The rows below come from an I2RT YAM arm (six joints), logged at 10 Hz.
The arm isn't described. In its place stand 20 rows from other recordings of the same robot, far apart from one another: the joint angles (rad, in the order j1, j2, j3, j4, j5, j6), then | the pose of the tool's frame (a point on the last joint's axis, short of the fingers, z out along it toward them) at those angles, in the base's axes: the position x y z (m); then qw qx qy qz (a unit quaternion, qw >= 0).
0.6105, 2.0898, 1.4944, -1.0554, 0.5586, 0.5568 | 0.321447, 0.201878, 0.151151, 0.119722, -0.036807, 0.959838, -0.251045
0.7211, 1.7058, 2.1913, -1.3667, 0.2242, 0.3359 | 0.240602, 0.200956, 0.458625, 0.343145, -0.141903, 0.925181, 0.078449
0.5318, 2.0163, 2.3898, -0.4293, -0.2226, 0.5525 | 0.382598, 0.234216, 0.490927, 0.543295, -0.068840, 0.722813, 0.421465
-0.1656, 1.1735, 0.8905, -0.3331, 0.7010, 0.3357 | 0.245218, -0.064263, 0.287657, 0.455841, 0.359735, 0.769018, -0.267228
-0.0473, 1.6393, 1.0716, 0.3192, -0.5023, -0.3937 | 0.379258, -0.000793, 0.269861, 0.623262, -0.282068, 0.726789, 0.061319
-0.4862, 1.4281, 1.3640, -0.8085, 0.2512, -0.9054 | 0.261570, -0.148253, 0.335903, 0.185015, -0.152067, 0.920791, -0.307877
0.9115, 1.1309, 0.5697, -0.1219, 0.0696, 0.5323 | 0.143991, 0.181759, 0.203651, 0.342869, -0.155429, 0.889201, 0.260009
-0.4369, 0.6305, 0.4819, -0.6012, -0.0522, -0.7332 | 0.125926, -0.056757, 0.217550, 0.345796, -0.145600, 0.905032, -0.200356
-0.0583, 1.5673, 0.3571, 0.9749, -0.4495, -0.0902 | 0.265254, 0.000013, 0.144700, 0.614964, -0.150192, 0.763171, 0.129734
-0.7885, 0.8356, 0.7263, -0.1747, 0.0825, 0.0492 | 0.137563, -0.142580, 0.311551, 0.547000, 0.347717, 0.720219, -0.247324
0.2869, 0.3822, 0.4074, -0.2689, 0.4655, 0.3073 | 0.120713, 0.018955, 0.252586, 0.626248, 0.149875, 0.765080, 0.001695
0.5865, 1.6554, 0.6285, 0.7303, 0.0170, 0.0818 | 0.271222, 0.179500, 0.165929, 0.564184, -0.195796, 0.779601, 0.188634
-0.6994, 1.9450, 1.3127, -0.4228, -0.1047, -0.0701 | 0.311200, -0.256939, 0.167661, 0.255024, 0.286154, 0.922339, -0.048680
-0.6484, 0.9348, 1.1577, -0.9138, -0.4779, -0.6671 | 0.145590, -0.089769, 0.371260, 0.458377, -0.109016, 0.878086, -0.083499
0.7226, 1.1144, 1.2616, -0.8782, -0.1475, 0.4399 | 0.160442, 0.148434, 0.372853, 0.302850, -0.158031, 0.897334, 0.279462
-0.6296, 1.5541, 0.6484, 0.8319, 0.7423, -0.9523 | 0.239594, -0.204318, 0.214322, 0.257001, 0.133921, 0.713605, -0.637795
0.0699, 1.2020, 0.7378, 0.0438, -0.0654, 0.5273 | 0.269929, 0.021231, 0.259014, 0.511580, 0.172806, 0.820832, 0.186169
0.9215, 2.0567, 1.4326, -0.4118, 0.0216, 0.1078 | 0.262434, 0.344449, 0.158180, 0.235152, -0.379007, 0.886800, 0.121008
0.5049, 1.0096, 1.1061, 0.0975, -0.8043, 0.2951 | 0.175259, 0.126163, 0.439362, 0.557725, -0.361815, 0.549755, 0.505769
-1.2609, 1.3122, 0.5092, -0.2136, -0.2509, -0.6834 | 0.076397, -0.209598, 0.141886, 0.252369, 0.238928, 0.924534, -0.156397
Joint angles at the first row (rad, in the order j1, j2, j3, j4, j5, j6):
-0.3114, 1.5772, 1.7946, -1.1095, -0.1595, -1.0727
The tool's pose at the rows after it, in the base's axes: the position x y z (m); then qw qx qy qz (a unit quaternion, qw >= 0):
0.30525, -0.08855, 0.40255, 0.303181, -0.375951, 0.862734, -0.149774
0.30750, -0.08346, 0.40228, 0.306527, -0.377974, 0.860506, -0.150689
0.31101, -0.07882, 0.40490, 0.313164, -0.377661, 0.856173, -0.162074
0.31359, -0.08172, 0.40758, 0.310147, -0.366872, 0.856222, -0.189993
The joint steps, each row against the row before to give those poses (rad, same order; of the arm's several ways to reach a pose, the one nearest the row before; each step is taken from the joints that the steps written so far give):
0.0113, 0.0043, -0.0006, 0.0003, 0.0000, 0.0067
0.0181, -0.0015, -0.0052, 0.0126, 0.0069, 0.0106
0.0192, 0.0008, 0.0041, 0.0243, 0.0207, 0.0108
-0.0010, 0.0036, 0.0065, 0.0275, 0.0514, 0.0025

